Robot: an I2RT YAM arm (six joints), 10 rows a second.
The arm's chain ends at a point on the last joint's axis. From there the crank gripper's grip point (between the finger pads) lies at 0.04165 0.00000 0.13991 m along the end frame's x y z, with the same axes.
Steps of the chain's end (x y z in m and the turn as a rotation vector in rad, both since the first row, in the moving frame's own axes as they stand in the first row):
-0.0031, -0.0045, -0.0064, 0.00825, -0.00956, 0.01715
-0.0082, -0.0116, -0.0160, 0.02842, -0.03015, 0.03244
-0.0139, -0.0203, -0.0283, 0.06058, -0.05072, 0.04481
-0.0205, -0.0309, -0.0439, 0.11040, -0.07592, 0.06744
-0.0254, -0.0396, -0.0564, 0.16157, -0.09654, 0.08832
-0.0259, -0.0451, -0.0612, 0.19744, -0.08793, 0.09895
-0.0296, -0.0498, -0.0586, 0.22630, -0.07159, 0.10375
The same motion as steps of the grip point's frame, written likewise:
-0.0044, -0.0050, -0.0060, 0.00825, -0.00956, 0.01715
-0.0124, -0.0143, -0.0148, 0.02842, -0.03015, 0.03244
-0.0209, -0.0271, -0.0266, 0.06058, -0.05072, 0.04481
-0.0308, -0.0440, -0.0418, 0.11040, -0.07592, 0.06744
-0.0382, -0.0593, -0.0546, 0.16157, -0.09654, 0.08832
-0.0371, -0.0693, -0.0604, 0.19744, -0.08793, 0.09895
-0.0382, -0.0777, -0.0591, 0.22630, -0.07159, 0.10375

